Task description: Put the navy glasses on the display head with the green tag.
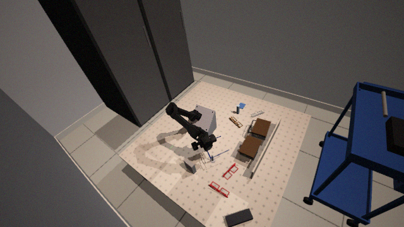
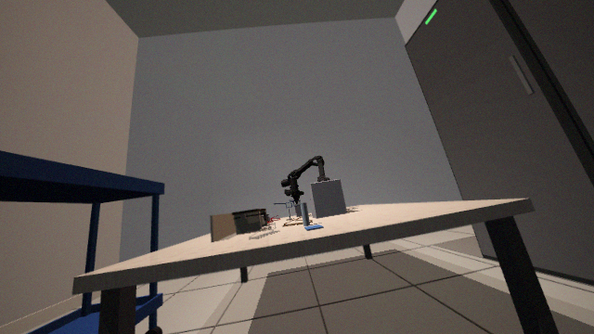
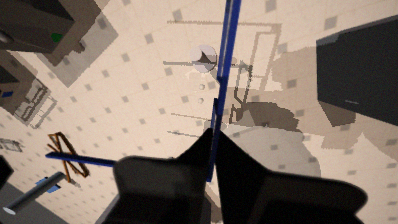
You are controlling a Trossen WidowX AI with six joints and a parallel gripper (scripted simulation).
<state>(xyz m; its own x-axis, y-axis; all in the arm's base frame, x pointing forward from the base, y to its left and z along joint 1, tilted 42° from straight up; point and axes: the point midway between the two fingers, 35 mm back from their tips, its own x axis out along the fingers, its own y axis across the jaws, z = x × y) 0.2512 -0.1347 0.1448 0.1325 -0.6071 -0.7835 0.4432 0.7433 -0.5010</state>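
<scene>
The peg stand is 70 mm ahead of my gripper tip, 10 mm to the right of it and 80 mm below it. Round my gripper tip: grey block 10 mm behind, 170 mm to the right, 50 mm below; low rail 360 mm ahead, 340 mm to the left, 50 mm below; display head 220 mm ahead, 440 mm to the left, 50 mm below.
</scene>
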